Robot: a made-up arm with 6 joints. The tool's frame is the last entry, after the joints. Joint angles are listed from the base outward.
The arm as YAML. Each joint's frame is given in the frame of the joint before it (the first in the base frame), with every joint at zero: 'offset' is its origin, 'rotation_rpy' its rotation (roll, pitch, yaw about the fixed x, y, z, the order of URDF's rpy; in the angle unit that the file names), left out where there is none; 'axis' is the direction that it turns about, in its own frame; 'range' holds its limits. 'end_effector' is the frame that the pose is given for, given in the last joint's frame.
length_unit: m
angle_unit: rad
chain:
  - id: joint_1
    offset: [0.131, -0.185, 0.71]
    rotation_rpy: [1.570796, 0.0, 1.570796]
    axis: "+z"
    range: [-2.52, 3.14]
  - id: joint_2
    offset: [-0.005, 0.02, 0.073]
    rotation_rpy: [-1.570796, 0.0, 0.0]
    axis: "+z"
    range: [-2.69, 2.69]
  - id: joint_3
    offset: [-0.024, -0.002, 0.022]
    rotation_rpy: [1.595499, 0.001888, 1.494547]
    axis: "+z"
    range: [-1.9, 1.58]
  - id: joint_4
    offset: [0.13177, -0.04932, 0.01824]
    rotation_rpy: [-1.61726, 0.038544, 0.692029]
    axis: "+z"
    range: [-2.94, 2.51]
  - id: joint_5
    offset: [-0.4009, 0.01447, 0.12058]
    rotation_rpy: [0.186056, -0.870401, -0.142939]
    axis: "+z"
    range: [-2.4, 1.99]
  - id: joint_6
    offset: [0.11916, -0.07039, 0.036]
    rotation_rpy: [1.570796, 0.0, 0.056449]
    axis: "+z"
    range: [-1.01, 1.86]
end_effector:
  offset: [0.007, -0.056, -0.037]
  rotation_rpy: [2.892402, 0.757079, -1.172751]
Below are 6 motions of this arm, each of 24 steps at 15 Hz.
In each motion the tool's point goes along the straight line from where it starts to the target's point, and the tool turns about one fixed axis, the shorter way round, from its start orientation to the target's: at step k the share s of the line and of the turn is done. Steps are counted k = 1, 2, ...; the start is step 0. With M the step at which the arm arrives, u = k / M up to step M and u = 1 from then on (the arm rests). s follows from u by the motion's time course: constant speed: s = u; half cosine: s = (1 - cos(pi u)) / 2; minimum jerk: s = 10 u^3 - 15 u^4 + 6 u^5.
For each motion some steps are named. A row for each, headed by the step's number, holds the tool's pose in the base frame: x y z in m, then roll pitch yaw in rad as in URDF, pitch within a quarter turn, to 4 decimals.
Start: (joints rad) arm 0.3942 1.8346 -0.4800 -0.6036 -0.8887 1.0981
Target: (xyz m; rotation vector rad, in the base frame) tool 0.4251 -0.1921 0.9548 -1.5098 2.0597 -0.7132
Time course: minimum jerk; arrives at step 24
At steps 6, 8, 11, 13, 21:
6: 0.2483 0.0736 0.8705 -1.7336 -0.5781 -2.0536
8: 0.2692 0.0421 0.8805 -1.8332 -0.5097 -1.9997
11: 0.3111 -0.0209 0.9005 -2.0103 -0.3619 -1.9200
13: 0.3418 -0.0670 0.9151 -2.1266 -0.2471 -1.8816
21: 0.4219 -0.1873 0.9533 -2.4055 0.0650 -1.8467

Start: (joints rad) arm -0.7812 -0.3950 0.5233 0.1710 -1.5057 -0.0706
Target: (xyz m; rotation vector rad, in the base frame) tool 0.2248 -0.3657 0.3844 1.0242 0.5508 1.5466
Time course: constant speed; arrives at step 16
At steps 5, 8, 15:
5: 0.3065 -0.3124 0.4275 0.6326 -0.5752 1.7507
8: 0.2842 -0.3269 0.4157 0.7452 -0.5108 1.6811
15: 0.2322 -0.3609 0.3883 0.9751 -0.3392 1.5592

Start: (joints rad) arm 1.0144 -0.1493 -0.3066 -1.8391 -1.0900 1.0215
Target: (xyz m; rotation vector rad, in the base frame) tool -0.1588 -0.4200 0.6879 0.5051 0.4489 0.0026
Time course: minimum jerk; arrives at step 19
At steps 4, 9, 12, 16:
4: 0.0937 -0.4505 0.4137 0.2274 -0.5273 -0.1519
9: -0.0103 -0.4380 0.5266 0.3273 -0.1247 -0.0728
12: -0.0873 -0.4286 0.6102 0.4216 0.1668 0.0115
16: -0.1505 -0.4210 0.6789 0.5244 0.3983 0.1077

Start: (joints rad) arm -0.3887 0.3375 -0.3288 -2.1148 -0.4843 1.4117
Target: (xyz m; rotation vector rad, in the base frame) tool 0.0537 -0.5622 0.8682 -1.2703 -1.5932 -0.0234
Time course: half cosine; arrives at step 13
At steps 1, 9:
1: 0.2061 -0.4631 1.0271 -1.7831 -0.5633 1.3412
9: 0.0871 -0.5405 0.9030 -2.1474 -0.7409 1.3810

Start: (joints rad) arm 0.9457 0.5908 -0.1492 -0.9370 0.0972 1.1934
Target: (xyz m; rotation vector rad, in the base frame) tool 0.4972 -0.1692 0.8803 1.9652 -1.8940 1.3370
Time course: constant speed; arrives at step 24
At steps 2, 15, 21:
2: 0.4890 -0.3200 0.6788 2.9967 -0.2912 -1.8310
15: 0.4938 -0.2309 0.7979 -2.8250 -0.5188 -1.7567
21: 0.4961 -0.1898 0.8528 -2.5955 -0.6291 -1.7637

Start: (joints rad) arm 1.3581 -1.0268 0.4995 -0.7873 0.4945 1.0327
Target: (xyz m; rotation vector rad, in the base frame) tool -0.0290 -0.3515 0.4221 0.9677 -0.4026 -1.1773
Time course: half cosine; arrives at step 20
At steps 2, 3, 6, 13, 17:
2: 0.0398 -0.2288 0.4397 1.2626 -0.0361 -2.0758
3: 0.0377 -0.2326 0.4391 1.2509 -0.0330 -2.0473
6: 0.0270 -0.2516 0.4364 1.1930 -0.0127 -1.9044
13: -0.0097 -0.3172 0.4270 1.0265 0.1137 -1.4248
17: -0.0252 -0.3446 0.4231 0.9772 0.1874 -1.2281

